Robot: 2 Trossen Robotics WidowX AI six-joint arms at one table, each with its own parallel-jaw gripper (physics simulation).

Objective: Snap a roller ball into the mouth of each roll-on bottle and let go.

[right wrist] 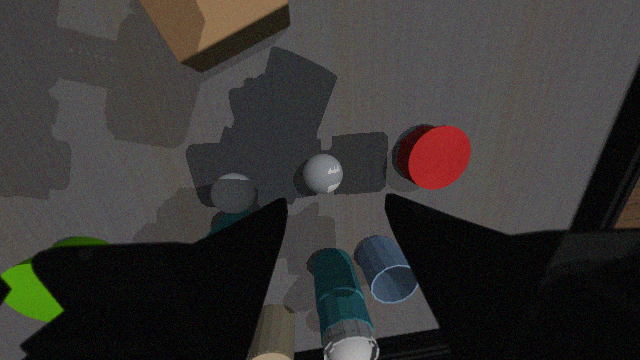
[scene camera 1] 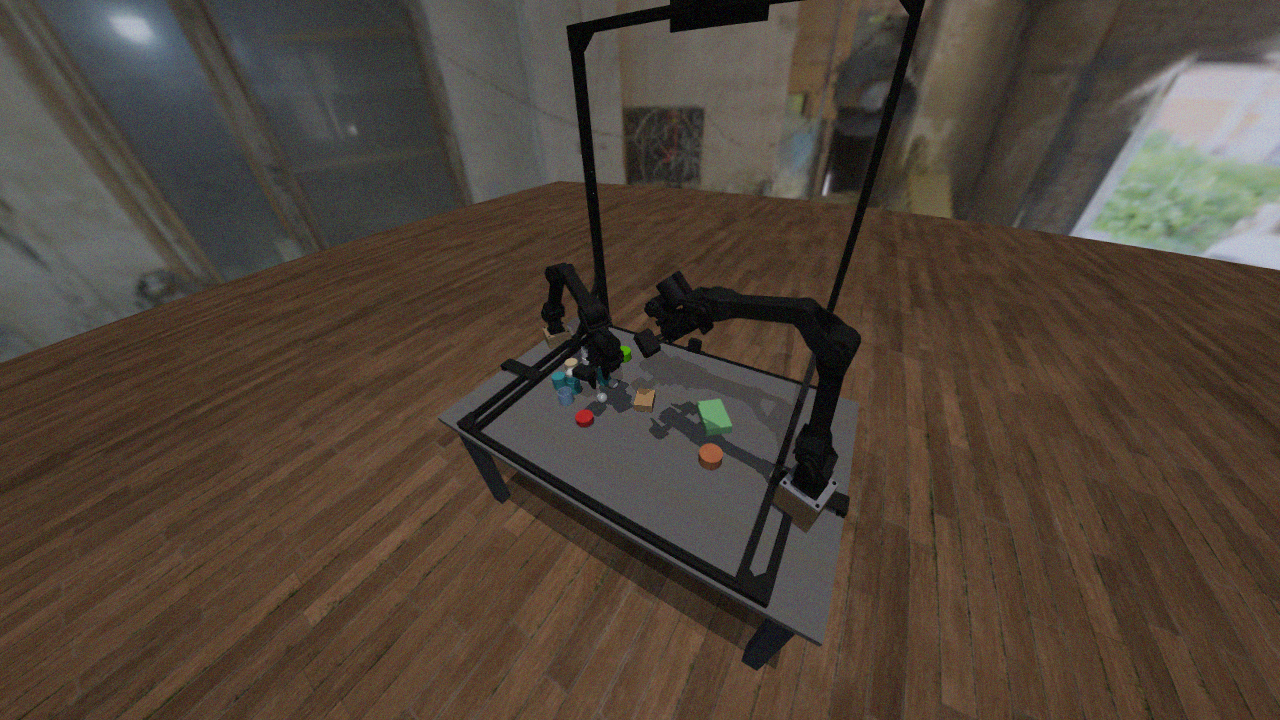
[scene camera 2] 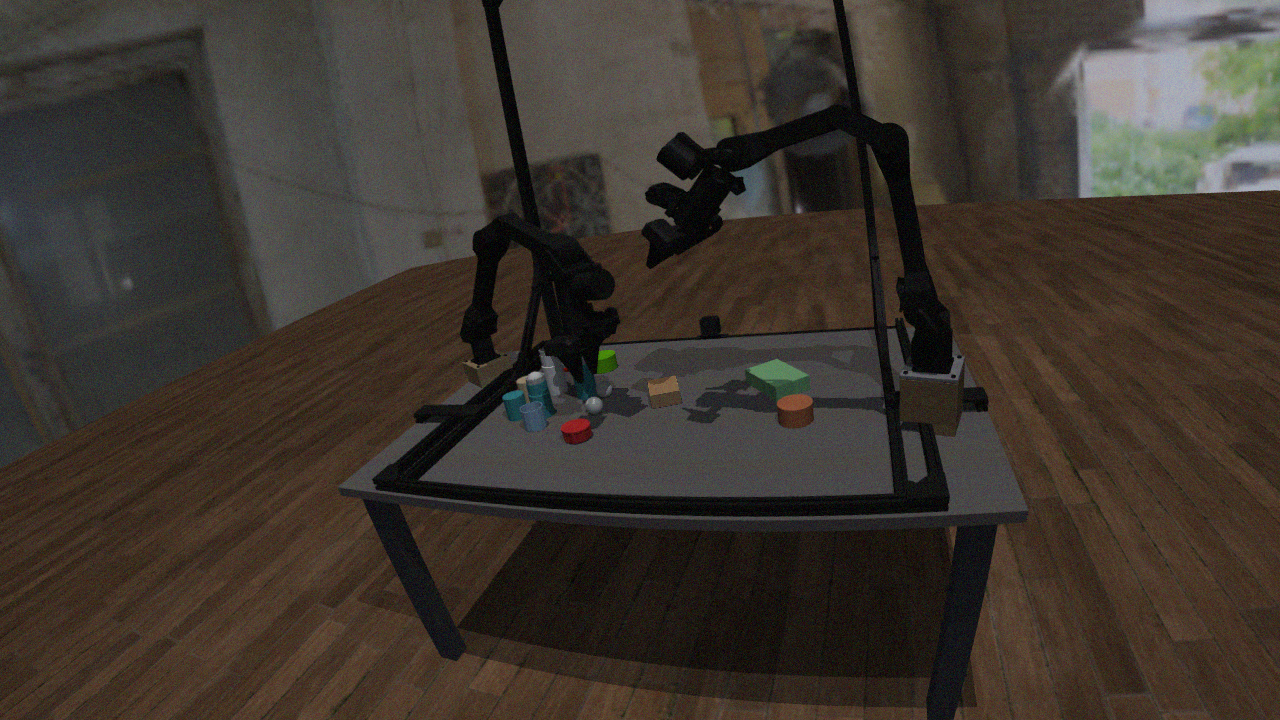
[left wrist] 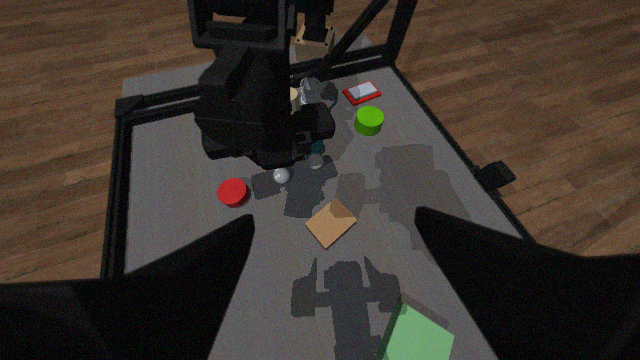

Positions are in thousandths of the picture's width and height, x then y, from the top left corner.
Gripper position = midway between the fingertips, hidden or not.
Observation:
My left gripper (scene camera 2: 518, 362) is open, with nothing in its grasp. My right gripper (scene camera 2: 459, 526) is open and holds nothing. Also in view: a red disc (right wrist: 674, 438). A tan cylinder (right wrist: 432, 907), a blue cup (right wrist: 610, 776) and a green block (scene camera 2: 607, 527) rest on the table.
The red disc is seen too in the left wrist view (left wrist: 365, 535). The green block also shows in scene camera 1 (scene camera 1: 557, 578) and in the left wrist view (left wrist: 635, 907). My left gripper is seen too in scene camera 1 (scene camera 1: 510, 474) and in the left wrist view (left wrist: 523, 604). The left wrist view does not show the blue cup, which is hidden by my right arm. The right wrist view misses the green block: it is out of frame.

